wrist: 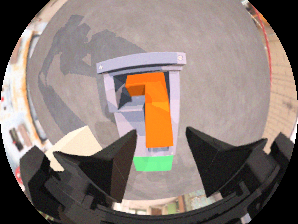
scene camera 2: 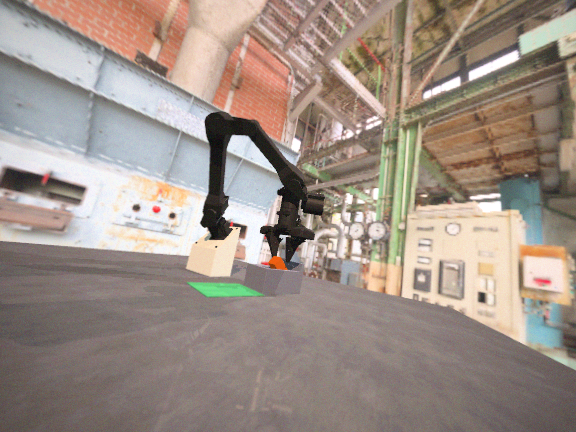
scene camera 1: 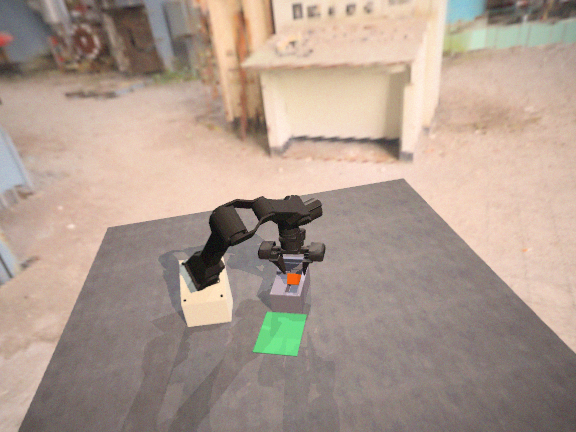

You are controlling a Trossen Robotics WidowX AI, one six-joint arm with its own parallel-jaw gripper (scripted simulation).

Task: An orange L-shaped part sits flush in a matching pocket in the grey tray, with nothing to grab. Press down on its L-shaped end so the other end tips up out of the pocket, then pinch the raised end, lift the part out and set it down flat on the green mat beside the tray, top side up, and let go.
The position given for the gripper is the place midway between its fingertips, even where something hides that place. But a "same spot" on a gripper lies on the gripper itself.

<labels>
The gripper shows in the wrist view, in scene camera 2 and in scene camera 1 [294,274]. The same spot on the gripper: [scene camera 2: 273,239] is [wrist: 119,187].
</labels>
